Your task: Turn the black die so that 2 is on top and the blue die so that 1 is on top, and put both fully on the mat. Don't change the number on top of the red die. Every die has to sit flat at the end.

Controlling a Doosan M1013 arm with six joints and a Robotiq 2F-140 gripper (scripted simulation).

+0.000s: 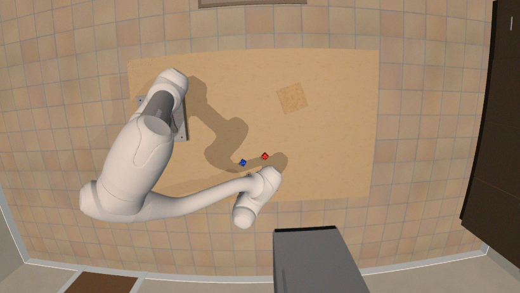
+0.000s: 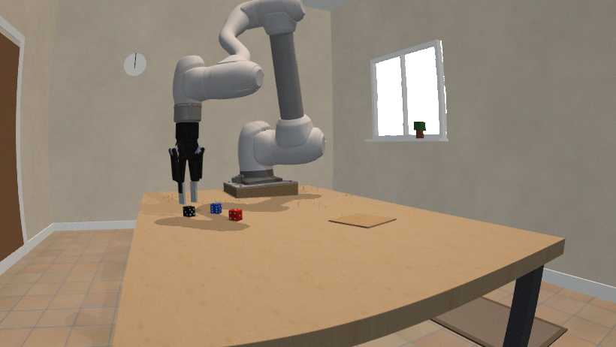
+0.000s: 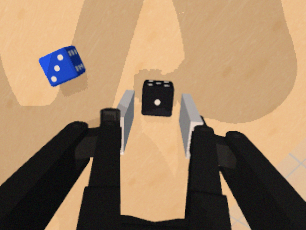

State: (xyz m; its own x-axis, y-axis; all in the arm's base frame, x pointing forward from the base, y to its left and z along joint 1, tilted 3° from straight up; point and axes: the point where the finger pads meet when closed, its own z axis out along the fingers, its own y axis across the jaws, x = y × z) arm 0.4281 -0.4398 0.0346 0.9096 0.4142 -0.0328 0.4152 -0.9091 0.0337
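My gripper is now 6 cm above the black die. The rest, counted from my hand: red die (12 cm ahead, 11 cm to the left, 6 cm below); blue die (1 cm behind, 10 cm to the left, 6 cm below); cork mat (33 cm ahead, 41 cm to the left, 7 cm below).
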